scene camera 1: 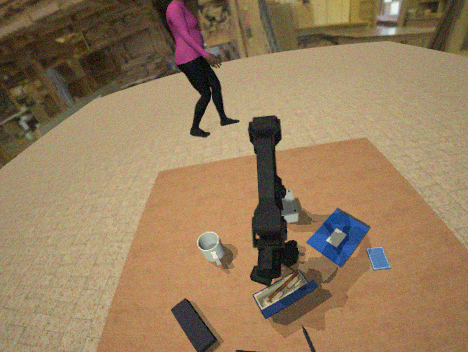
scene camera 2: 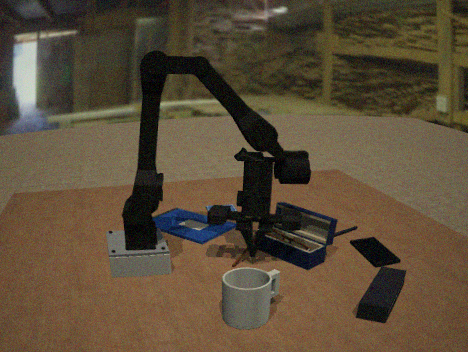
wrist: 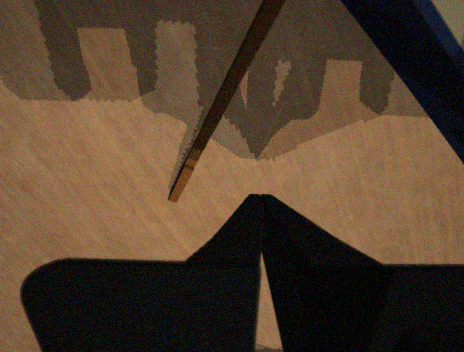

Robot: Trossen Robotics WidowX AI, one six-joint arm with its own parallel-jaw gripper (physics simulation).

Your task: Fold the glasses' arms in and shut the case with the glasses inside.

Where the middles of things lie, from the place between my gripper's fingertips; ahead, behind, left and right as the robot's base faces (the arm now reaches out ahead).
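Scene:
From my hand, the blue glasses case (wrist: 416, 46) is 3 cm above, 11 cm ahead and 4 cm to the left, while the mug (scene camera 2: 246, 292) sits 2 cm above, 6 cm behind and 20 cm to the right. The brown-framed glasses (wrist: 261, 24) are 4 cm ahead of my hand and 3 cm to the left of it.

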